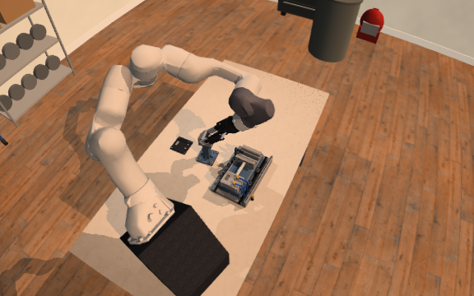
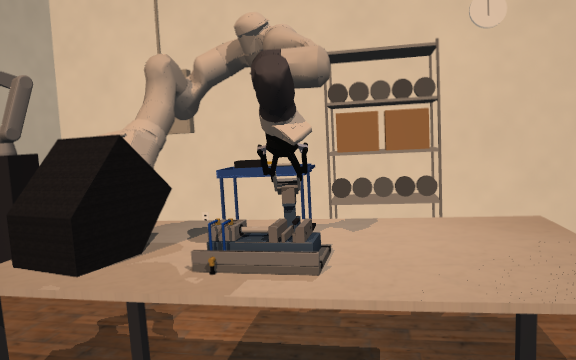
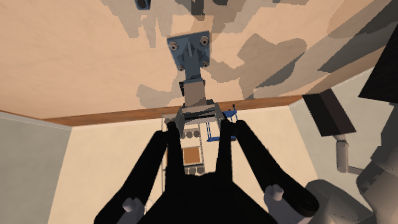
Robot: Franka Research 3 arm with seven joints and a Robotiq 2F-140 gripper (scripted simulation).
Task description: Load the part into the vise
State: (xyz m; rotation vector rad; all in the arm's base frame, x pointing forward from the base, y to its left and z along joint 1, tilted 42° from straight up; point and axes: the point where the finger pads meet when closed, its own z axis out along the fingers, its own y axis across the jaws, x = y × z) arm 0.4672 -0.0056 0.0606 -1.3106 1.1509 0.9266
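Right now the part is 10 mm to the left of my hand and 10 mm below it. The rest, counted from my hand: vise: 30 mm behind, 190 mm to the right, 140 mm below; dark infeed plate: 10 mm ahead, 180 mm to the left, 170 mm below.
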